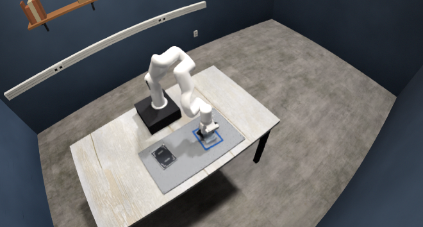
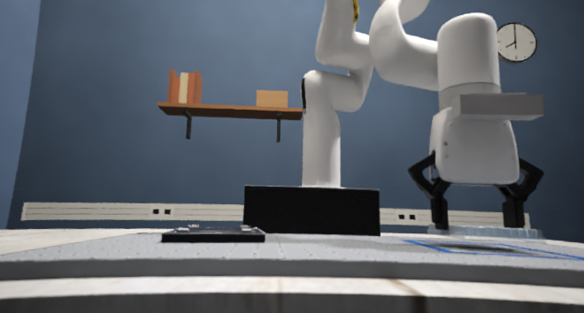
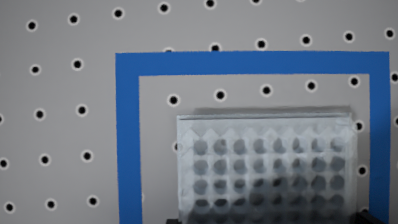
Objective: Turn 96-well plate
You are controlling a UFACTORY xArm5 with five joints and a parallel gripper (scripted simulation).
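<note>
Right now the 96-well plate is 1 cm below my hand. The rest, counted from my hand: black plate nest (34 cm to the right, 6 cm behind, 3 cm below).
</note>
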